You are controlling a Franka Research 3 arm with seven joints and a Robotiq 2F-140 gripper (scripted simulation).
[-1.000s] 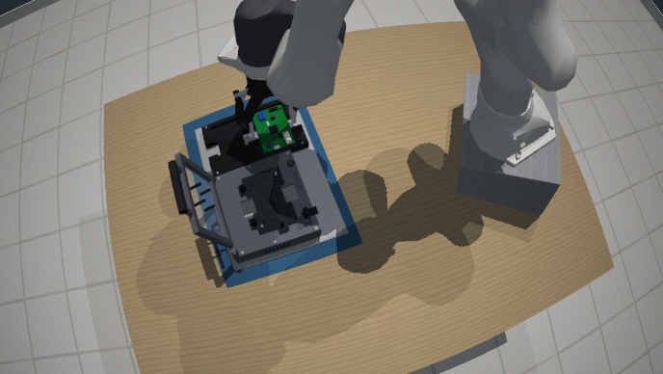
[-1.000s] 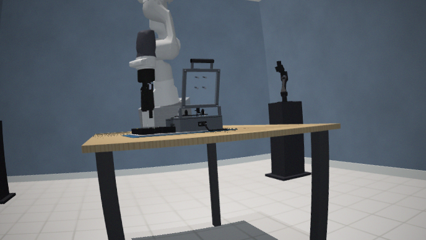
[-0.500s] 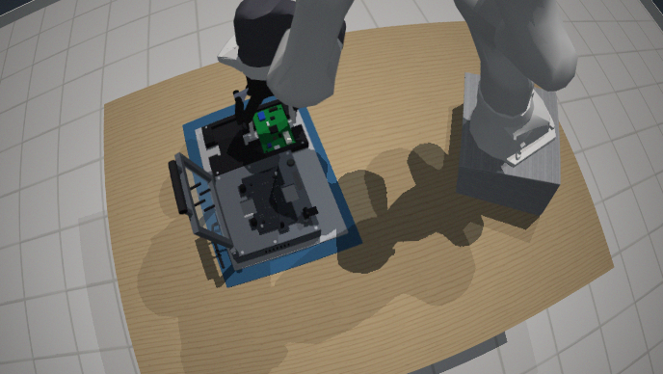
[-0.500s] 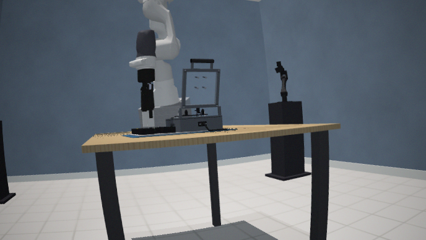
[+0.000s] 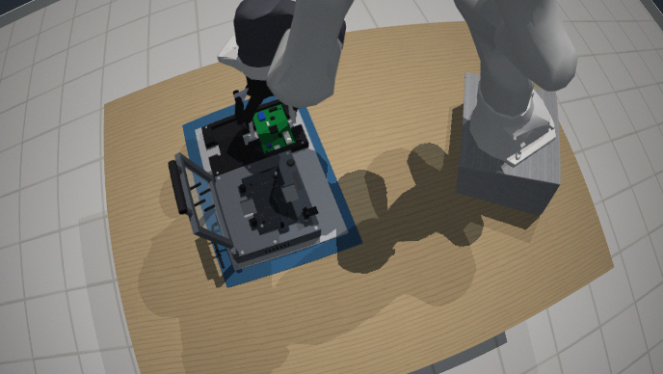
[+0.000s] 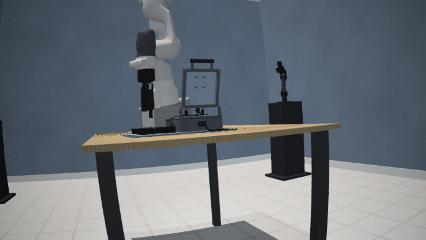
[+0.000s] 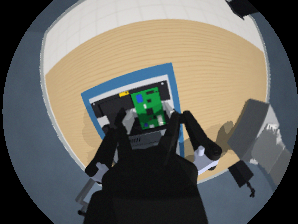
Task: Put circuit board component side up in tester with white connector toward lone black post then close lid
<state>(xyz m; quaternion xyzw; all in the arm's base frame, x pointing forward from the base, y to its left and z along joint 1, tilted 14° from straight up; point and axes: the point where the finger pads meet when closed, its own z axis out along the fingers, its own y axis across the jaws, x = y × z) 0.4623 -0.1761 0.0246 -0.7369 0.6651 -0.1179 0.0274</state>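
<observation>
The green circuit board lies 4 cm below my hand. The rest, counted from my hand: black post (2 cm behind, 23 cm to the left, 3 cm above); see-through lid (17 cm ahead, 19 cm to the left, 13 cm above).
</observation>
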